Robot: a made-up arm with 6 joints.
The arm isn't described. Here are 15 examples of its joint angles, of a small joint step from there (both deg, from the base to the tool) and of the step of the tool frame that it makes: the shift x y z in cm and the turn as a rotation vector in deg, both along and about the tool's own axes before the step.
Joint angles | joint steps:
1: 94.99 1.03 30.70 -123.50 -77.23 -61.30 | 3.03 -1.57 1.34 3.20 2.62 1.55
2: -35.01 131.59 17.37 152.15 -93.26 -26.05 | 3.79 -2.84 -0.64 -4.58 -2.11 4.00
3: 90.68 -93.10 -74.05 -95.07 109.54 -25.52 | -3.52 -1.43 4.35 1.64 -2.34 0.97
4: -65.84 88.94 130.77 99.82 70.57 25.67 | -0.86 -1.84 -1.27 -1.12 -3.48 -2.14
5: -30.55 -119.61 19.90 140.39 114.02 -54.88 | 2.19 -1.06 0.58 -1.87 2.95 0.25
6: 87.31 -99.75 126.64 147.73 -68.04 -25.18 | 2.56 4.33 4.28 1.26 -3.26 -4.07
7: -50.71 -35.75 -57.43 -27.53 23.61 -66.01 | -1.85 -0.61 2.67 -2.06 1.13 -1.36
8: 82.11 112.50 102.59 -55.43 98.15 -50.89 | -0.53 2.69 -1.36 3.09 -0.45 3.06
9: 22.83 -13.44 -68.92 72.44 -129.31 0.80 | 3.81 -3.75 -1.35 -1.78 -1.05 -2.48
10: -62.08 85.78 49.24 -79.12 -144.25 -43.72 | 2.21 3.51 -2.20 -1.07 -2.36 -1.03
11: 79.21 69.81 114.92 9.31 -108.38 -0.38 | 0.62 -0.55 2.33 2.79 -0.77 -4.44
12: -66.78 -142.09 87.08 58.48 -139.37 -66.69 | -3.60 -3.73 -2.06 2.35 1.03 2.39
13: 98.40 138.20 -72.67 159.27 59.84 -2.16 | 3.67 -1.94 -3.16 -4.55 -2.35 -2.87
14: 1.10 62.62 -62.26 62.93 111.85 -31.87 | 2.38 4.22 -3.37 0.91 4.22 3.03
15: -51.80 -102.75 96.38 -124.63 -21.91 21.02 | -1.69 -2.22 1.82 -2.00 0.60 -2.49
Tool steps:
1: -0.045 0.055 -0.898 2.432 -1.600 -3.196
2: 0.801 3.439 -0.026 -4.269 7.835 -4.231
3: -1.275 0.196 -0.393 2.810 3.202 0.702
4: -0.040 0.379 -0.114 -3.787 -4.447 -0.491
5: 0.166 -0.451 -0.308 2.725 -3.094 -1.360
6: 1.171 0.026 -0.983 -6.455 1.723 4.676
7: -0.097 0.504 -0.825 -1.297 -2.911 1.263
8: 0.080 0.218 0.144 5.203 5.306 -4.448
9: -1.653 0.709 1.377 -6.315 0.115 -2.530
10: 0.710 1.489 1.314 -4.361 -4.759 4.066
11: -0.811 0.401 0.131 -5.676 -5.238 1.652
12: -0.248 -1.669 -1.727 6.901 0.406 0.036
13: 0.544 -1.144 -2.201 -7.619 -1.291 -1.696
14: -2.057 1.466 -0.130 10.740 5.585 5.235
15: -0.400 0.565 0.802 -0.183 -6.623 -0.289
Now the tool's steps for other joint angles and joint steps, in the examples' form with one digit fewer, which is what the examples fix.
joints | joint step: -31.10 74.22 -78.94 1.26 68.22 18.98 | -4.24 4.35 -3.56 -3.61 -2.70 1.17
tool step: 2.33 -0.47 2.47 2.09 -7.17 0.06
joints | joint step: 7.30 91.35 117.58 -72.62 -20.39 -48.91 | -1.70 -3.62 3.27 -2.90 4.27 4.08
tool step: 0.93 -0.02 0.67 1.50 -3.42 -5.70
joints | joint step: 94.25 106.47 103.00 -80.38 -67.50 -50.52 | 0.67 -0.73 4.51 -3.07 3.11 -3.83
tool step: -0.39 -0.09 0.06 -2.10 -2.90 -5.37
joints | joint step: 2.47 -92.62 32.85 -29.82 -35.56 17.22 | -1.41 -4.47 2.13 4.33 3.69 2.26
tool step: -1.48 0.28 -0.67 3.11 -0.37 2.45
